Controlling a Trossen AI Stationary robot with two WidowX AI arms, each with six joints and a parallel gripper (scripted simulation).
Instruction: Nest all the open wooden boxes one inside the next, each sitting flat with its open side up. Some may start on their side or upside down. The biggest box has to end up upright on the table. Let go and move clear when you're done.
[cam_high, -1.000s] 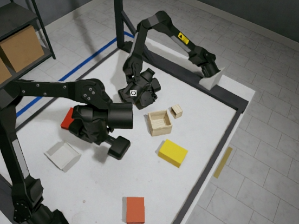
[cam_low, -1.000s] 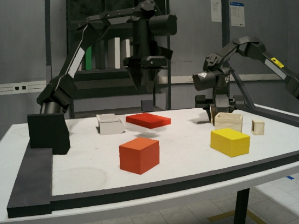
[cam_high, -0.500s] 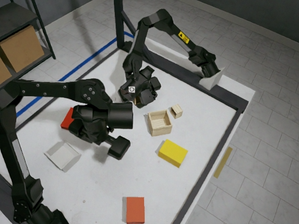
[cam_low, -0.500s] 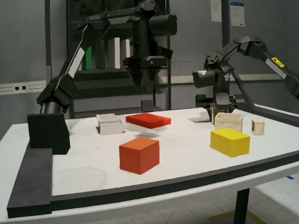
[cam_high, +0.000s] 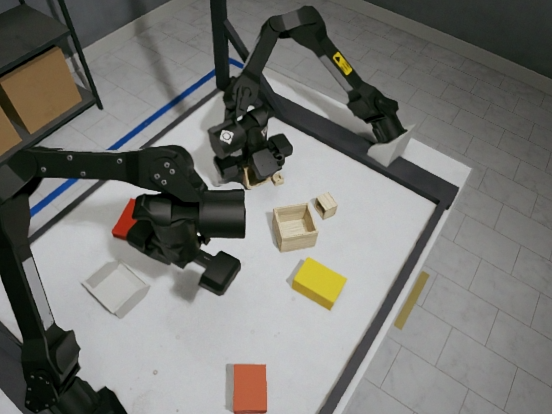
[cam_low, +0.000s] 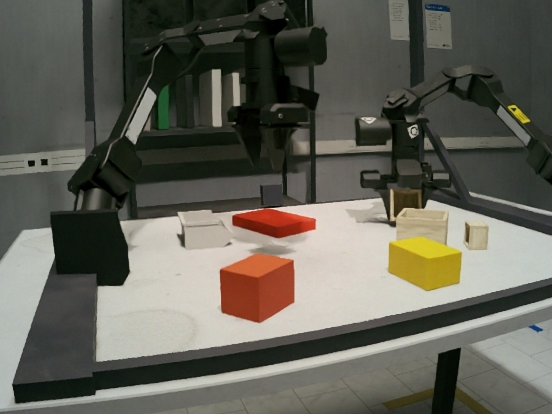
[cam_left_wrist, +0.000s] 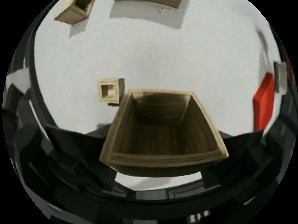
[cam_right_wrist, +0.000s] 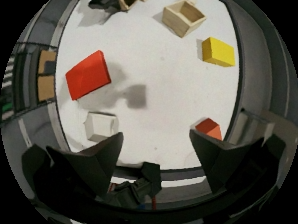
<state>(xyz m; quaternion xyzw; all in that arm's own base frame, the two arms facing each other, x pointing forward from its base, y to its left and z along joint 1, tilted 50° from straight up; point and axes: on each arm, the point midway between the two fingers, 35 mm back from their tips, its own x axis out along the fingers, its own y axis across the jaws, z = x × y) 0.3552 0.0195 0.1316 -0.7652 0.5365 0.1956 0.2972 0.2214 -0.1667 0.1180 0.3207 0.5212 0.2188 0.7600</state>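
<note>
The tiny wooden box lies 50 mm ahead of my left hand, 40 mm to the left of it and 40 mm below it. From my left hand the other things lie so: medium wooden box: 10 mm behind, 10 mm below; biggest wooden box: 180 mm ahead, 50 mm to the right, 30 mm below; small wooden box: 190 mm ahead, 60 mm to the left, 30 mm below.
</note>
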